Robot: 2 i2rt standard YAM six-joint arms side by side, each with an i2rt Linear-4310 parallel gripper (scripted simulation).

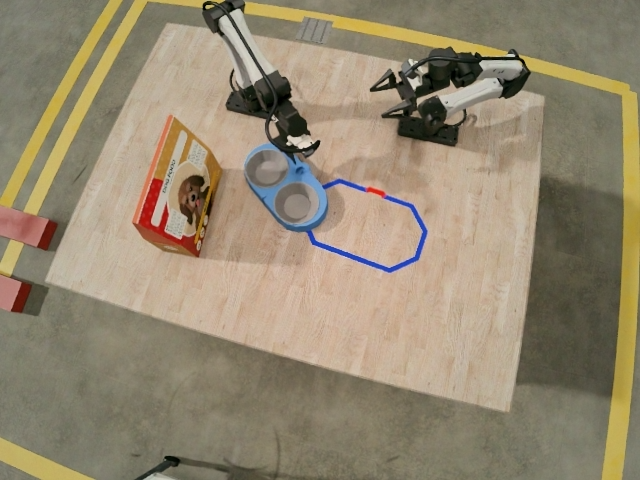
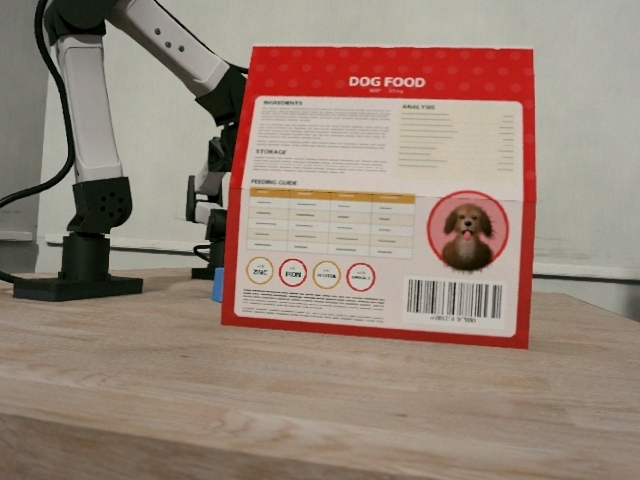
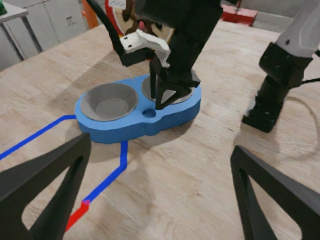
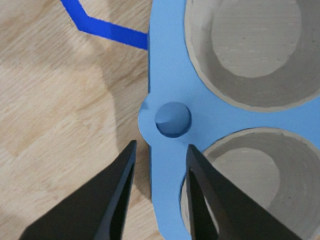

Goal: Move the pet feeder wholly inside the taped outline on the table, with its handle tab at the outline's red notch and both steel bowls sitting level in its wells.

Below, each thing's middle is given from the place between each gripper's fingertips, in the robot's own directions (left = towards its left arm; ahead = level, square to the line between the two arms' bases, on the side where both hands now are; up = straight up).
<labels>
The blue pet feeder [image 1: 268, 195] lies 60 mm ahead of my right hand, 30 mm to the right of it and 80 mm below it. Round my right hand: dog food box [image 2: 377, 190] 190 mm ahead, 320 mm to the right, 60 mm above.
Right now the blue pet feeder is 180 mm ahead of my left hand [image 1: 375, 103], 240 mm to the right of it and 240 mm below it. From my left hand the other things lie so: dog food box: 310 mm ahead, 530 mm to the right, 110 mm below.
</labels>
